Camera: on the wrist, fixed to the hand. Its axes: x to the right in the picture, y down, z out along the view.
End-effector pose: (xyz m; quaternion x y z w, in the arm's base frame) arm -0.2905 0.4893 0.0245 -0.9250 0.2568 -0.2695 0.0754
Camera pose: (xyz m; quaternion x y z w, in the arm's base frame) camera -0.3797 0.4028 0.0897 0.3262 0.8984 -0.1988 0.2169
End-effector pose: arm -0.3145 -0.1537 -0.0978 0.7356 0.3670 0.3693 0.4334
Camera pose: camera -0.3778 -0.1409 0.0268 -0.2609 0.5697 -0.6111 0.4837
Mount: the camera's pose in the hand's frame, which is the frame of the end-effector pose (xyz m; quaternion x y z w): 0.0101 0.0948 -0.1030 -0.0342 -0.2838 -0.9583 0.0011
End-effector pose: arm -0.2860 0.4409 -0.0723 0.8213 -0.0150 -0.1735 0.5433
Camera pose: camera -0.2299 0.4913 0.0461 0.0525 -0.6388 0.7544 0.1418
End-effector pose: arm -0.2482 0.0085 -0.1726 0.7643 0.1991 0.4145 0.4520
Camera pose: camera -0.3329 0.0210 -0.0614 -0.0878 0.5902 -0.6428 0.4804
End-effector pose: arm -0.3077 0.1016 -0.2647 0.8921 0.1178 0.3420 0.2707
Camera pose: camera -0.3673 0.0688 -0.1419 -0.0241 0.7665 -0.5082 0.3920
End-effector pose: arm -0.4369 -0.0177 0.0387 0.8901 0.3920 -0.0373 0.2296
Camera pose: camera -0.3739 -0.0214 0.1640 -0.3931 0.7895 -0.4592 0.1062
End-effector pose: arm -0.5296 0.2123 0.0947 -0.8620 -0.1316 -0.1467 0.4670
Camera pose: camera -0.4992 0.0761 0.0795 -0.0676 0.9537 0.2076 0.2069
